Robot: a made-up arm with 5 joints.
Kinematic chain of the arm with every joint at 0, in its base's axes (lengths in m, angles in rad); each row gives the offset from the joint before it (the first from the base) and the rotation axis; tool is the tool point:
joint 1: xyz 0 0 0.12 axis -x
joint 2: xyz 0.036 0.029 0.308 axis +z
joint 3: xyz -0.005 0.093 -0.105 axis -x
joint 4: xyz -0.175 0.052 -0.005 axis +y
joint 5: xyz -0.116 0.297 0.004 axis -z
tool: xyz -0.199 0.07 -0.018
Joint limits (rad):
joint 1: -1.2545..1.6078
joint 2: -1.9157..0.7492
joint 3: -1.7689..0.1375
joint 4: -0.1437..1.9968
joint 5: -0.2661..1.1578
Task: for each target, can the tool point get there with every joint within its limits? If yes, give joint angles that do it. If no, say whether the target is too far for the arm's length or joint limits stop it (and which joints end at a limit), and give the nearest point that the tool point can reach.
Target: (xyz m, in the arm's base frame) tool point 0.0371 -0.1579 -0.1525
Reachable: no: joint limits stop it (at a limit: joint 1, joint 3, joint 5) | nearest point 0.0371 -0.5691 -0.0218 | short by 0.431 m
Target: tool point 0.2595 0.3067 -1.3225
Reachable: no: too far | nearest point 0.1524 0.2500 -0.6483 | short by 0.685 m
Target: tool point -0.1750 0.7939 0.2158
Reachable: yes | joints 1.0802 -0.9647 -1.5291 0.8221 0.7618
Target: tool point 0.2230 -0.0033 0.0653
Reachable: no: joint limits stop it (at a limit: joint 1, joint 2, joint 3, joint 4, joint 5) | nearest point 0.6240 0.0751 -0.2332 | short by 0.506 m
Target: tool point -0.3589 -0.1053 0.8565
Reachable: yes | joints -0.6162 -0.1781 -1.0130 0.4959 0.2440
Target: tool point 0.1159 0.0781 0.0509
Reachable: no: joint limits stop it (at a limit: joint 1, joint 2, joint 3, joint 4, joint 5) | nearest point 0.1781 0.5088 0.3101 | short by 0.506 m
